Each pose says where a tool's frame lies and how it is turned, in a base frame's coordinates. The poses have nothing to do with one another.
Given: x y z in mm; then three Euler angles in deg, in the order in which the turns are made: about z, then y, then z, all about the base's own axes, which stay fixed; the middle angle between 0 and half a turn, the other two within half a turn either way.
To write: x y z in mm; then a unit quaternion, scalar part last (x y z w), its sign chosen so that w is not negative. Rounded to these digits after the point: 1 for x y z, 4 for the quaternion.
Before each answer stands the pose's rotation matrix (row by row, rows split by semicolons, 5 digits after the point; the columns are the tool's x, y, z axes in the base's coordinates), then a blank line. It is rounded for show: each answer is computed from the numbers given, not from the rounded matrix.
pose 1, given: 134.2 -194.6 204.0 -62.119 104.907 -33.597
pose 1, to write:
-0.58932 0.06936 0.80492; -0.66969 0.51534 -0.53472; -0.45190 -0.85417 -0.25725

134.2 -194.6 204.0 -0.1953 0.7684 -0.4519 0.4089
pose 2, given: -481.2 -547.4 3.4 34.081 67.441 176.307
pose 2, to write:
-0.35318 0.16118 -0.92157; -0.53873 -0.84037 0.05948; -0.76487 0.51749 0.38363

-481.2 -547.4 3.4 0.5253 -0.1797 -0.8027 0.2180
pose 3, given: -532.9 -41.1 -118.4 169.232 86.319 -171.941
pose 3, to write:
0.08864 -0.12585 -0.98808; -0.17615 0.97437 -0.13990; 0.98037 0.18645 0.06420

-532.9 -41.1 -118.4 0.1119 -0.6748 -0.0172 0.7292
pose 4, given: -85.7 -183.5 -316.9 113.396 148.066 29.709
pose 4, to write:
-0.16216 0.87329 0.45941; 0.96415 0.04112 0.26214; 0.21003 0.48545 -0.84866

-85.7 -183.5 -316.9 0.6414 0.7162 0.2609 0.0870
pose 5, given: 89.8 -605.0 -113.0 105.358 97.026 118.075
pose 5, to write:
-0.86607 0.17817 -0.46709; -0.42524 0.22872 0.87571; 0.26286 0.95705 -0.12232

89.8 -605.0 -113.0 0.0830 -0.7445 -0.6154 0.2451
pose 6, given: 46.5 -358.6 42.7 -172.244 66.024 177.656
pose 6, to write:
0.40782 -0.01427 -0.91295; 0.11837 0.99227 0.03737; 0.90536 -0.12331 0.40635

46.5 -358.6 42.7 -0.0480 -0.5427 0.0396 0.8376
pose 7, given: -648.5 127.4 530.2 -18.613 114.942 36.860
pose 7, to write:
-0.12830 -0.67618 0.72548; -0.49510 0.67752 0.54392; -0.85931 -0.28941 -0.42170

-648.5 127.4 530.2 -0.3924 0.7462 0.0853 0.5309
